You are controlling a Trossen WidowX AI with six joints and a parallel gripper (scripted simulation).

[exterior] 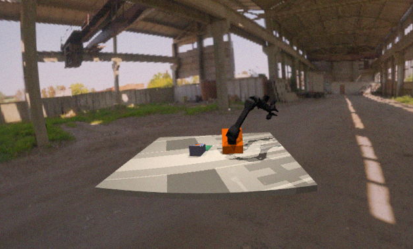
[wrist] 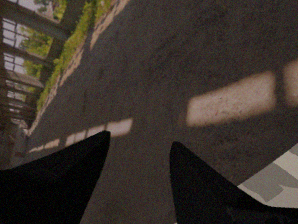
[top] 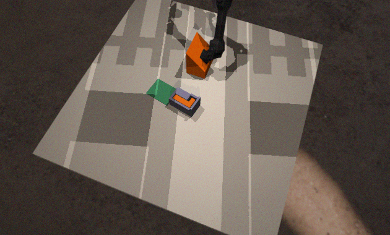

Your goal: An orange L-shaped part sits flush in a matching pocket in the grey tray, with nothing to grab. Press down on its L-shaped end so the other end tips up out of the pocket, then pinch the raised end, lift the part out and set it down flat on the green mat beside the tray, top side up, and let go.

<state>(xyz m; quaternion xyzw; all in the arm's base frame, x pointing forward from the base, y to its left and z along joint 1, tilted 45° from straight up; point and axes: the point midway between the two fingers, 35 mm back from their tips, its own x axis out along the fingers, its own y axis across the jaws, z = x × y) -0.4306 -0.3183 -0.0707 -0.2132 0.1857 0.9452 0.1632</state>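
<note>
My gripper tip is now 75 cm short of the orange L-shaped part, 28 cm to the right of it and 21 cm above it. Also, from my gripper tip: green mat 71 cm ahead, 12 cm to the left, 27 cm below.
</note>
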